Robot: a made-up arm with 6 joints. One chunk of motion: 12 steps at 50 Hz.
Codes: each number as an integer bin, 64 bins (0 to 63) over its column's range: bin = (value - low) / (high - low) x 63, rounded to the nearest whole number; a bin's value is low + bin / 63 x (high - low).
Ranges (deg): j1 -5..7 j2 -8..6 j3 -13..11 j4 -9..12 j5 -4..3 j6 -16..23
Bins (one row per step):
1: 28 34 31 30 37 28
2: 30 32 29 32 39 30
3: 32 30 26 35 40 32
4: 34 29 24 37 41 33
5: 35 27 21 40 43 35
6: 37 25 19 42 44 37
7: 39 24 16 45 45 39
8: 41 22 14 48 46 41
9: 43 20 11 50 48 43
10: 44 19 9 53 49 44
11: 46 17 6 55 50 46
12: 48 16 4 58 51 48
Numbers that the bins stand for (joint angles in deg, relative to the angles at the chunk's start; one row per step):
1: 0.33 -0.44 -1.19 1.00 0.11 1.33
2: 0.71 -0.89 -1.95 1.67 0.33 2.57
3: 1.10 -1.33 -3.10 2.67 0.44 3.81
4: 1.48 -1.56 -3.86 3.33 0.56 4.43
5: 1.67 -2.00 -5.00 4.33 0.78 5.67
6: 2.05 -2.44 -5.76 5.00 0.89 6.90
7: 2.43 -2.67 -6.90 6.00 1.00 8.14
8: 2.81 -3.11 -7.67 7.00 1.11 9.38
9: 3.19 -3.56 -8.81 7.67 1.33 10.62
10: 3.38 -3.78 -9.57 8.67 1.44 11.24
11: 3.76 -4.22 -10.71 9.33 1.56 12.48
12: 4.14 -4.44 -11.48 10.33 1.67 13.71

